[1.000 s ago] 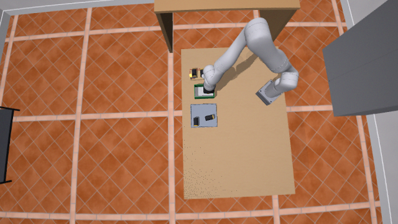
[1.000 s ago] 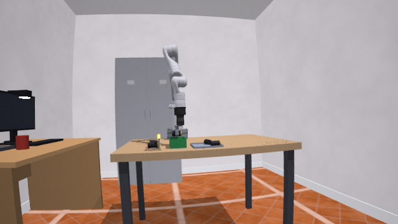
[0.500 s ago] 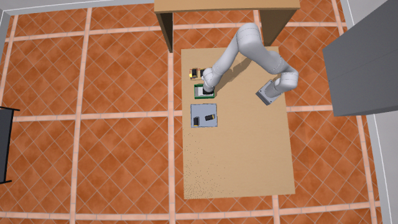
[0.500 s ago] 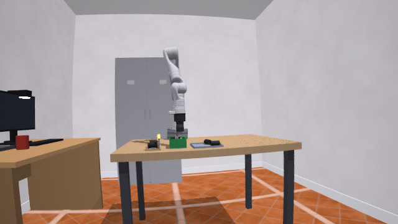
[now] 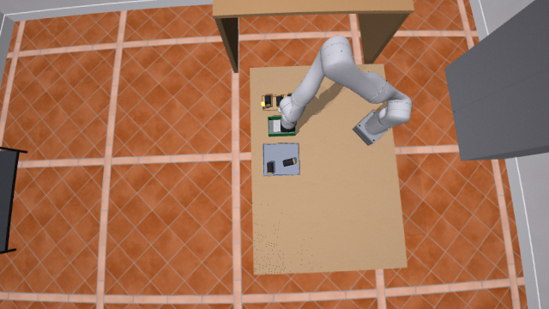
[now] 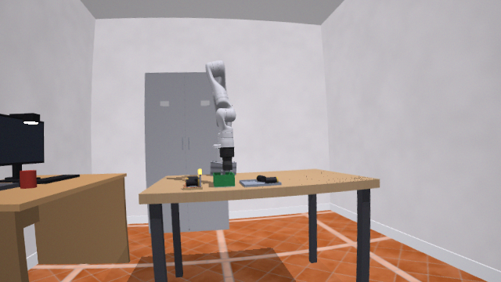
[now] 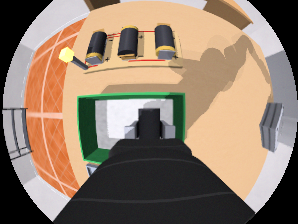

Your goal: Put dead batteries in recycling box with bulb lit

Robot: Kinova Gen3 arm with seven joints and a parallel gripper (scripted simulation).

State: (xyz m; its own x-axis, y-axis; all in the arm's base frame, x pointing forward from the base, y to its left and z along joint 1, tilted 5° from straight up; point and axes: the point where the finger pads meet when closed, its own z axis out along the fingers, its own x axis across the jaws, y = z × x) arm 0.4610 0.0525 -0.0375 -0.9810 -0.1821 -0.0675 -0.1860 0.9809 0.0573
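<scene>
Now: hand 3 cm short of the green recycling box, 1 cm to the right of it and 1 cm above it. The rest, counted from my hand: grey tray: 1 cm ahead, 19 cm to the left, 2 cm below.
</scene>
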